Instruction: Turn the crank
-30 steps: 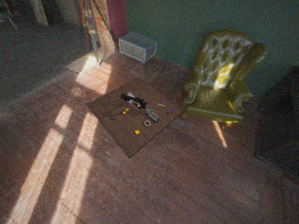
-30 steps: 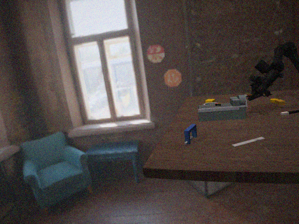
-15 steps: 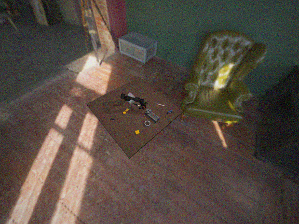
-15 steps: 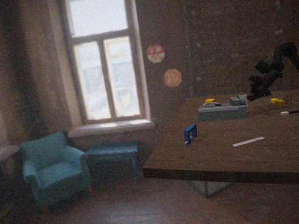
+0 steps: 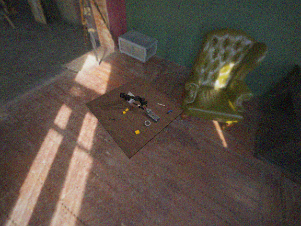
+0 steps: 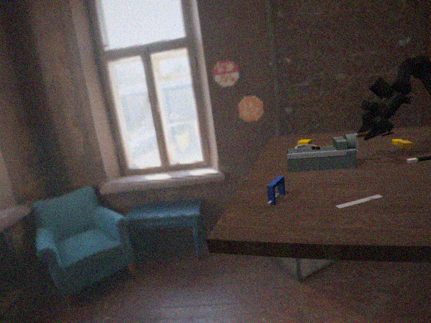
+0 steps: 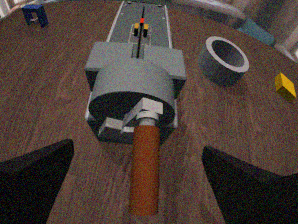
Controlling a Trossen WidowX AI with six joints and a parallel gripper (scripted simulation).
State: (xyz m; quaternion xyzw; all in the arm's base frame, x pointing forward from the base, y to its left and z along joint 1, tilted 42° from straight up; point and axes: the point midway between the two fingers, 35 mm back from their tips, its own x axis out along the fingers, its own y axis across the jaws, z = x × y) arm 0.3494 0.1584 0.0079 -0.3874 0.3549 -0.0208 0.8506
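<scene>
Right now the crank handle is 1 cm behind my gripper tip, 1 cm to the right of it and 1 cm above it. From my gripper tip the other things lie so: yellow block 27 cm ahead, 34 cm to the right, 9 cm below; then white strip 2 cm ahead, 37 cm to the left, 11 cm below; then red pointer 18 cm ahead, 5 cm to the left, 3 cm below.
</scene>
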